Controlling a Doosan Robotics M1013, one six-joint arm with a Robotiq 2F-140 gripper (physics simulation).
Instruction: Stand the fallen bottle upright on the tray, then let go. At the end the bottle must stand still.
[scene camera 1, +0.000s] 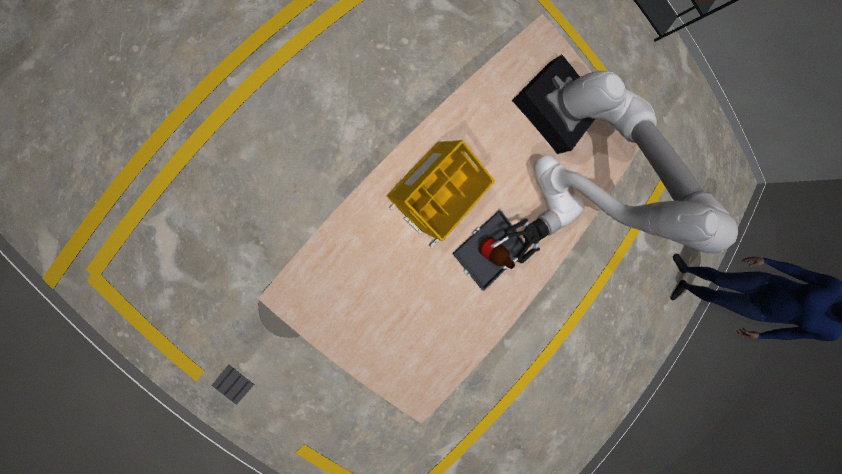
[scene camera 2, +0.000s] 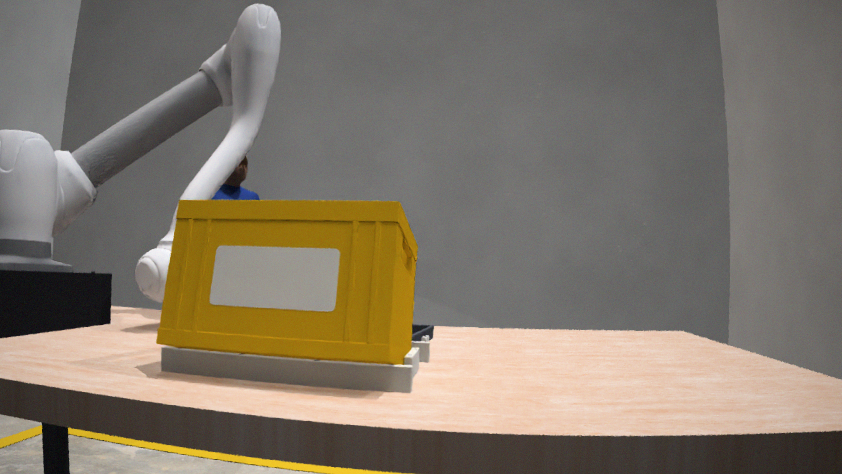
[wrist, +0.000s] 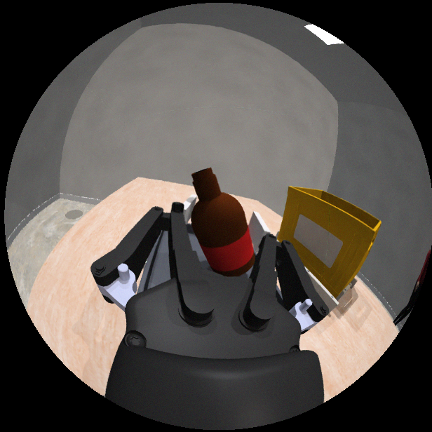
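Pixels of known places: gripper, between the fingertips: (scene camera 1: 497, 257); arm's base, origin of its link: (scene camera 1: 568, 104) (scene camera 2: 9, 270).
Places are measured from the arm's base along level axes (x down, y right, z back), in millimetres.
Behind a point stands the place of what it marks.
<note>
The brown bottle with a red label (scene camera 1: 500, 254) {x -21, y -228, z -662 mm} (wrist: 219, 215) is raised neck up and leans to the left in the wrist view. My gripper (scene camera 1: 505, 249) {x 3, y -238, z -670 mm} (wrist: 222, 211) is shut on the bottle, with a pale finger pad on each side of its body. In scene camera 1 they are over the dark tray (scene camera 1: 470, 257) {x 98, y -200, z -727 mm} (scene camera 2: 423, 332) {x 81, y -233, z -773 mm} (wrist: 159, 264). I cannot tell whether the bottle's base touches the tray. In scene camera 2 the yellow crate hides the bottle, the gripper and most of the tray.
The yellow crate (scene camera 1: 430, 224) {x 65, y 5, z -769 mm} (scene camera 2: 377, 282) {x -19, y 166, z -803 mm} (wrist: 351, 255) with compartments stands tilted on a grey stand beside the tray. The robot's black base block (scene camera 1: 539, 108) {x -4, y 67, z -146 mm} (scene camera 2: 53, 300) {x 47, y 13, z -147 mm} is at one end of the wooden table (scene camera 1: 377, 317) {x 103, y -125, z -1134 mm} (scene camera 2: 589, 376) {x 103, y -6, z -1045 mm}. A person in blue (scene camera 1: 771, 297) is beyond the table.
</note>
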